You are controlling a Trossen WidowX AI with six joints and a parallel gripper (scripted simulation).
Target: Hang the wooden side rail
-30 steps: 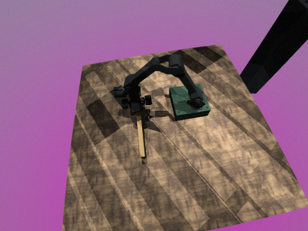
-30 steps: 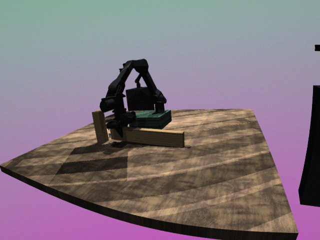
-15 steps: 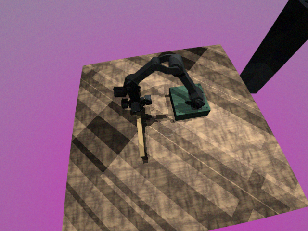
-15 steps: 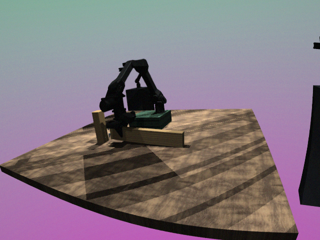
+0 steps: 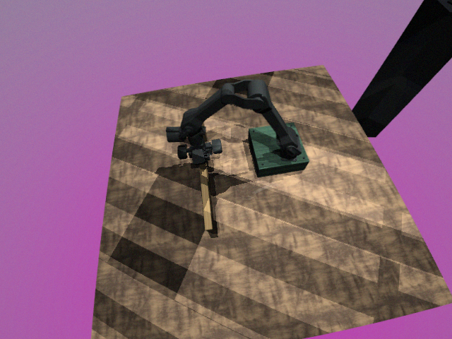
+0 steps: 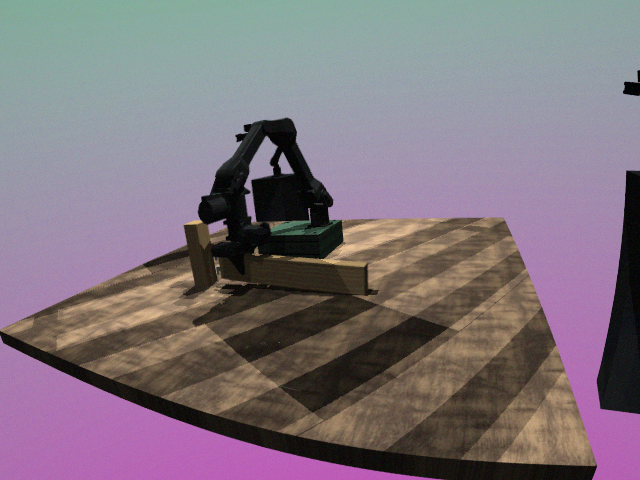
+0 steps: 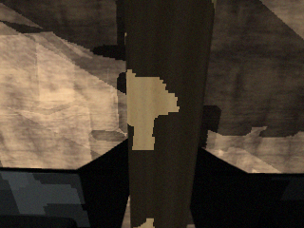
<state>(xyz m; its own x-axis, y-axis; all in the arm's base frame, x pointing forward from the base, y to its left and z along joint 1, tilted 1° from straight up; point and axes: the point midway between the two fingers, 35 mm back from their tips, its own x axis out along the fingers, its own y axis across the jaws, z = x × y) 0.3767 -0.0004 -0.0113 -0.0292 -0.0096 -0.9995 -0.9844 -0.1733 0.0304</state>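
Right now the headboard post is 30 mm ahead of my gripper tip, 140 mm to the right of it and 40 mm above it.
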